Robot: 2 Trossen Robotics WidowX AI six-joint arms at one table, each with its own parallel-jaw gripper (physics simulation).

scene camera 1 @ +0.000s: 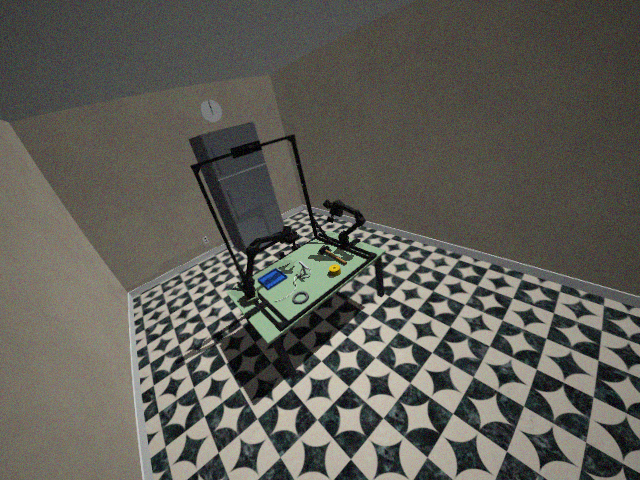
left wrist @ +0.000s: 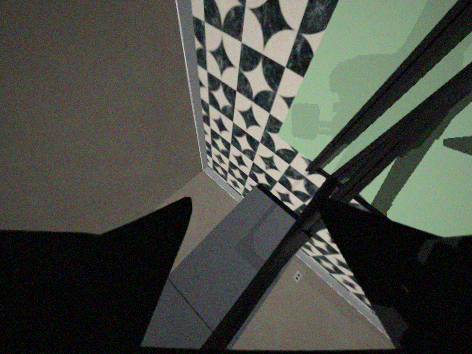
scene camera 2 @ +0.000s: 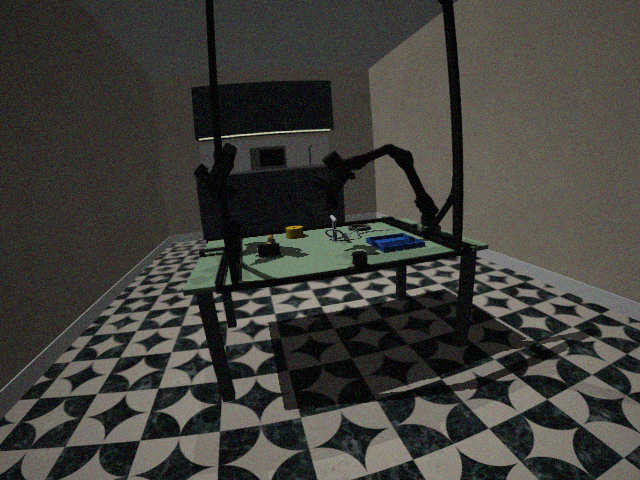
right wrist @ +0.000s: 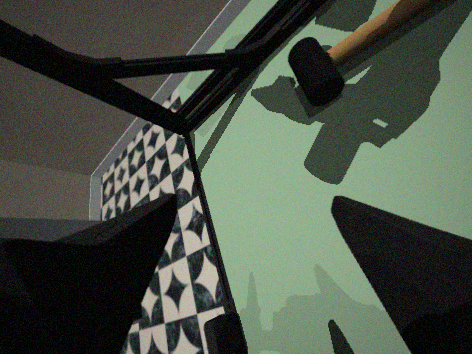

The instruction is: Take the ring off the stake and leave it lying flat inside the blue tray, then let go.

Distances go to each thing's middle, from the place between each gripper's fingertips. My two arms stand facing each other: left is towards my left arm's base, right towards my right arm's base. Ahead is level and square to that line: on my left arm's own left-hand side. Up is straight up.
Labels:
My left gripper is now 22 cm short of the hammer (right wrist: 316,71), 20 cm to the left of it and 26 cm above it. From my left hand the other things lie so: blue tray (scene camera 2: 395,242): 6 cm ahead, 76 cm to the right, 27 cm below.
Right now my right hand is 22 cm to the right of the hammer, 20 cm short of it and 17 cm above it. Also, from my right hand: blue tray 34 cm to the right, 19 cm below, 4 cm ahead.

